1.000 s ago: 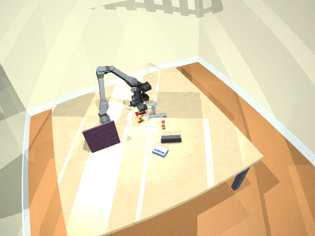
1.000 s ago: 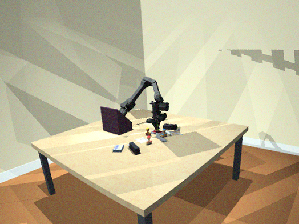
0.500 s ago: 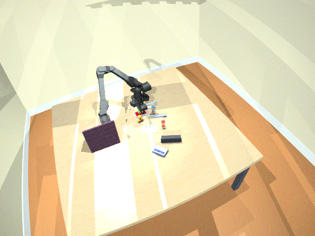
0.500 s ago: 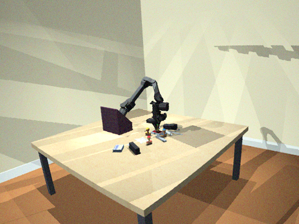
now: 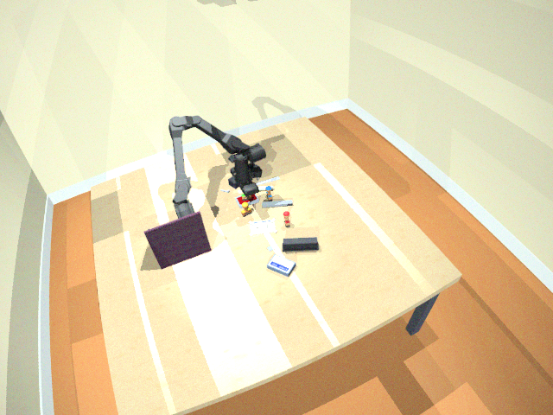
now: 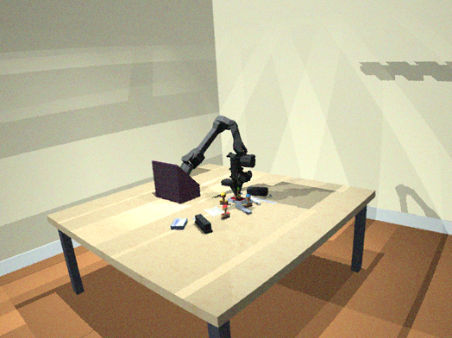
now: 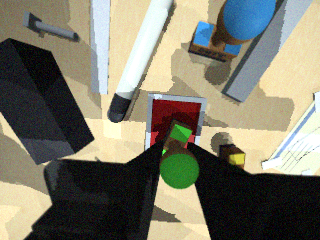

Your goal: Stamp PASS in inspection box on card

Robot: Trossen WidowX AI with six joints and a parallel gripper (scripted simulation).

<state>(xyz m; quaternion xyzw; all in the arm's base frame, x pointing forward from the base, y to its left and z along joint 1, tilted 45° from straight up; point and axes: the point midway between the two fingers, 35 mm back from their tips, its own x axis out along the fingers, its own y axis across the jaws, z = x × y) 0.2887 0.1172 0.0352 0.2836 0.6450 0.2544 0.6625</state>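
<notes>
Right now my gripper tip is 30 mm above the red ink pad. From my gripper tip the other things lie so: green-knobbed stamp: right at my gripper tip; white pen: 60 mm ahead, 50 mm to the left, 30 mm below; yellow-knobbed stamp: 70 mm to the right, 30 mm behind, 20 mm below.
</notes>
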